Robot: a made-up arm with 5 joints.
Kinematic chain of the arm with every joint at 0, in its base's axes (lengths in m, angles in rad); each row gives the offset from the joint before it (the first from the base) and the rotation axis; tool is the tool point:
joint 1: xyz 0 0 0.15 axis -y
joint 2: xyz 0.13 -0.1 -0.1 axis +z
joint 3: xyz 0.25 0.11 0 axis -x
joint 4: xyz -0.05 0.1 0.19 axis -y
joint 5: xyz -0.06 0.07 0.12 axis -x
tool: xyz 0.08 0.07 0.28
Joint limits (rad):
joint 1: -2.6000..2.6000
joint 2: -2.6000..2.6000
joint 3: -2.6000..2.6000
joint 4: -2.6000..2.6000
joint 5: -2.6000..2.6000
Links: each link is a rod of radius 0.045 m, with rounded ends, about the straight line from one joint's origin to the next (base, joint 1, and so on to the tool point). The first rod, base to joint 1, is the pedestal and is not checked.
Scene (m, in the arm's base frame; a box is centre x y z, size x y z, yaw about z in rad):
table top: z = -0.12
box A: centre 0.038 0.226 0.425 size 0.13 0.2 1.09 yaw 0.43
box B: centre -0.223 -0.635 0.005 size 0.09 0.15 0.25 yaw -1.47
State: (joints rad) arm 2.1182 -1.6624 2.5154 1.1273 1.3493
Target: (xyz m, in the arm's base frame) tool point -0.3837 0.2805 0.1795
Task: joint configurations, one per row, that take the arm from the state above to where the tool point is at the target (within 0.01 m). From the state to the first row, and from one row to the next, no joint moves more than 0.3 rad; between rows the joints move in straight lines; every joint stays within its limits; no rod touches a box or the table.
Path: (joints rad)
1: 2.1231 -1.6892 2.2622 1.1431 1.1053
2: 2.1280 -1.7160 2.0089 1.1589 0.8613
3: 2.1329 -1.7428 1.7557 1.1747 0.6173
4: 2.1378 -1.7695 1.5025 1.1905 0.3732
5: 2.2534 -1.5531 1.2350 1.1835 0.2033
6: 2.3689 -1.3366 0.9675 1.1764 0.0334
7: 2.4845 -1.1202 0.7000 1.1693 -0.1365
8: 2.6000 -0.9037 0.4325 1.1623 -0.3064

